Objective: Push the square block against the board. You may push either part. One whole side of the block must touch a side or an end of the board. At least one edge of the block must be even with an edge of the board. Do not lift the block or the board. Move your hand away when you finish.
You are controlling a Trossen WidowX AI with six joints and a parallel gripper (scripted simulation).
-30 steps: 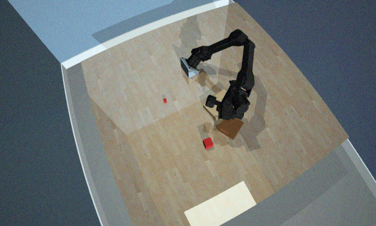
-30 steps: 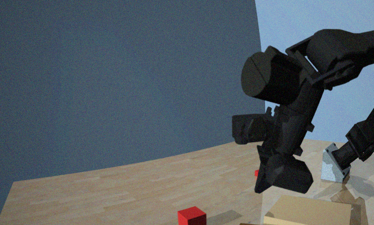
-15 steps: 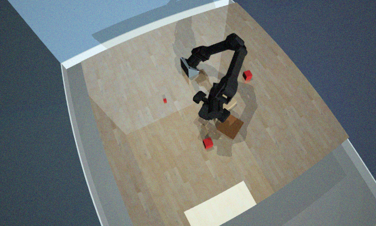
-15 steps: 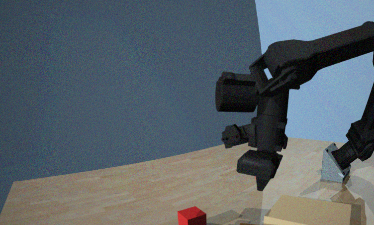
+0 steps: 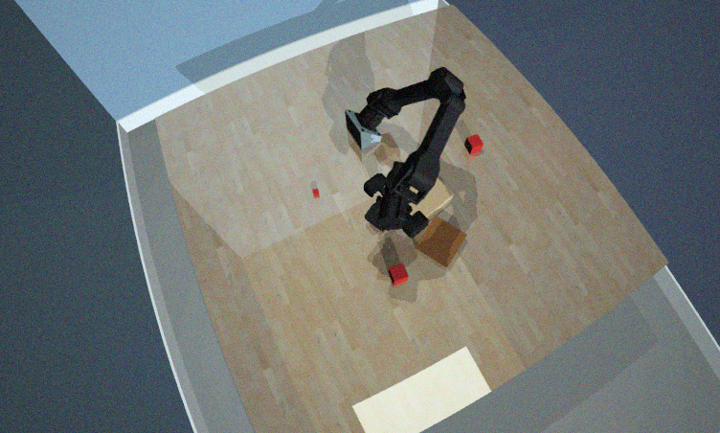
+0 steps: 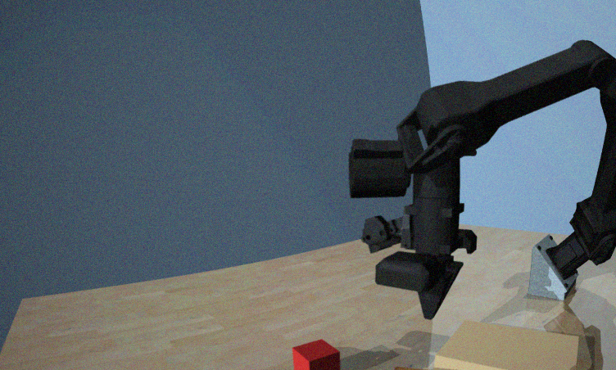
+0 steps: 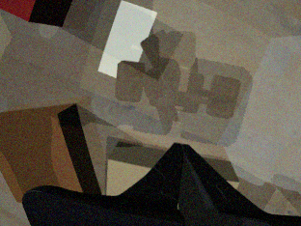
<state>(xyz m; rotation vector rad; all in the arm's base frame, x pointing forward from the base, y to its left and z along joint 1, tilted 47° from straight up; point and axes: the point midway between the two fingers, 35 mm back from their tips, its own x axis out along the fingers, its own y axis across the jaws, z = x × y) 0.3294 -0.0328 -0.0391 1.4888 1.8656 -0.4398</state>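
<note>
Now: the light tan board 4 cm behind my gripper tip, 10 cm to the left of it and 4 cm below it. Also, from my gripper tip: brown square block (10 cm ahead, 10 cm to the left, 4 cm below); then small red cube (18 cm behind, 17 cm to the right, 4 cm below).
</note>
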